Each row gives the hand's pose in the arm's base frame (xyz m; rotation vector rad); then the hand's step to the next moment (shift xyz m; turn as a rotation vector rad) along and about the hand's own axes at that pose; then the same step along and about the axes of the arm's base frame.
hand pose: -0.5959 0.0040 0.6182 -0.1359 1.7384 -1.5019
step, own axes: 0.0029 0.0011 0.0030 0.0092 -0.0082 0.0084
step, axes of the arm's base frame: 0.0004 -0.0036 -0.0023 -0.0042 -0.0140 0.0029
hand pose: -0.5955 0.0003 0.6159 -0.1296 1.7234 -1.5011
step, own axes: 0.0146 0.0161 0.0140 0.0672 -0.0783 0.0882
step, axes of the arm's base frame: 0.0061 -0.0146 -0.0205 -0.0216 -0.1284 0.0383
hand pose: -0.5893 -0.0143 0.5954 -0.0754 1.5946 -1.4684
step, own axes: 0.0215 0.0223 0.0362 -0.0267 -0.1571 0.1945
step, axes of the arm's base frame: 0.0228 -0.0337 -0.0247 0.0587 -0.1740 0.1718
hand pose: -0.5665 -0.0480 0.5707 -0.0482 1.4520 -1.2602
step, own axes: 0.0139 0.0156 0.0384 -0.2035 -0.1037 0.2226
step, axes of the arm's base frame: 0.0325 -0.0270 -0.0114 0.1716 -0.0563 0.2629
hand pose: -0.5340 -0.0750 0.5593 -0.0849 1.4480 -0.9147
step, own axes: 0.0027 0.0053 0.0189 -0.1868 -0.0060 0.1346
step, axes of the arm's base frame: 0.0185 -0.0068 -0.0017 0.1400 0.0408 0.1783
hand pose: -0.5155 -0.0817 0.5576 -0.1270 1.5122 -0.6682
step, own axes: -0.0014 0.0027 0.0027 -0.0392 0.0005 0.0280
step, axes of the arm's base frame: 0.0035 0.0020 0.0002 0.0297 0.0101 0.0366
